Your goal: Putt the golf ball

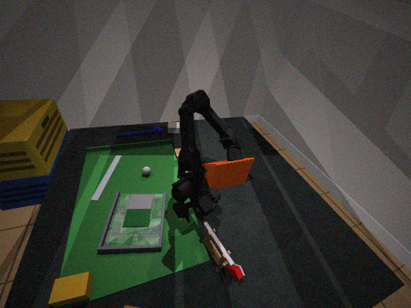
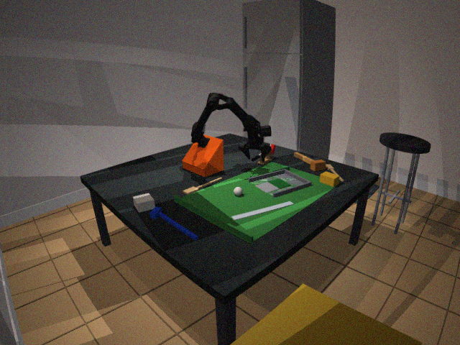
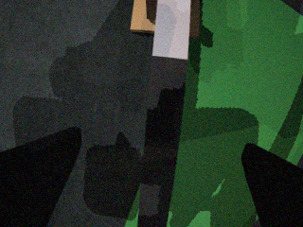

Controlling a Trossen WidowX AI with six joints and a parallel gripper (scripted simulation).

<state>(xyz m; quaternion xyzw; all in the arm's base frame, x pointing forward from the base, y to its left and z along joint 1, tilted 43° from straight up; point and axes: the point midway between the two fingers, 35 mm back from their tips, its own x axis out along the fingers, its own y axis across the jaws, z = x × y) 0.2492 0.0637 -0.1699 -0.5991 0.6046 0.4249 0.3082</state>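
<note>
Right now the red putter is 30 mm behind my gripper tip, 110 mm to the left of it and 10 mm above it. The rest, counted from my gripper tip: wooden stand: 30 mm behind, 130 mm to the left, 10 mm below; then yellow block: 440 mm ahead, 80 mm to the left, 20 mm below; then white golf ball: 150 mm ahead, 340 mm to the right, 30 mm below.
</note>
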